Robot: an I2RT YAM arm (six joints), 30 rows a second.
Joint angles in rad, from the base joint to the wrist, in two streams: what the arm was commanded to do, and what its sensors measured. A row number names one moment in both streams.
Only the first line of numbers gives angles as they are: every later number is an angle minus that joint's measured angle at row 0.
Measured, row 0:
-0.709, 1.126, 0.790, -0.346, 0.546, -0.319
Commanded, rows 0 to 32:
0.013, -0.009, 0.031, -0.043, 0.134, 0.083
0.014, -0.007, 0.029, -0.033, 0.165, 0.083
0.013, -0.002, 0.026, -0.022, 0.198, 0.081
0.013, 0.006, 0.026, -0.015, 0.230, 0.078
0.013, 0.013, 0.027, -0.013, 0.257, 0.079
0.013, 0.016, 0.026, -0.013, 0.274, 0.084
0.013, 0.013, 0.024, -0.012, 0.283, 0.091
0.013, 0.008, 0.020, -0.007, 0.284, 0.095
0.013, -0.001, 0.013, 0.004, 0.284, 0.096
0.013, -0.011, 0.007, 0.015, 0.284, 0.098
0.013, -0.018, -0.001, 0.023, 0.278, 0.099
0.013, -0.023, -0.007, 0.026, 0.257, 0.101
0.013, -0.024, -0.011, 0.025, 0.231, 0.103
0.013, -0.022, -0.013, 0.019, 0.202, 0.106
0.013, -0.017, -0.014, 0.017, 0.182, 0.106
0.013, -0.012, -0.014, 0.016, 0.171, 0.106
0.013, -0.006, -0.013, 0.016, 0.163, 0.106
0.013, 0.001, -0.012, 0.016, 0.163, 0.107
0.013, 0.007, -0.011, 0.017, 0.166, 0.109
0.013, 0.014, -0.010, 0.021, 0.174, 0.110
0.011, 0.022, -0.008, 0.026, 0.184, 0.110
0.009, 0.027, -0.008, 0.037, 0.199, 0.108
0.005, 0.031, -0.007, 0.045, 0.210, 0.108
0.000, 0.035, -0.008, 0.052, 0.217, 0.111
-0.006, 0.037, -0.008, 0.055, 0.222, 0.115
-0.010, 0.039, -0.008, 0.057, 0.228, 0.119
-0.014, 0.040, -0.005, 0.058, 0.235, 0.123
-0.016, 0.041, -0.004, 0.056, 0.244, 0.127
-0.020, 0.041, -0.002, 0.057, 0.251, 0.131
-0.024, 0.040, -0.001, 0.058, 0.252, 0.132
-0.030, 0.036, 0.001, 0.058, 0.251, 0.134
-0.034, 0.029, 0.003, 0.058, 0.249, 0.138
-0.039, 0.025, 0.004, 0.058, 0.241, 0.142
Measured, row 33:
-0.015, 0.039, -0.001, 0.033, 0.224, 0.115
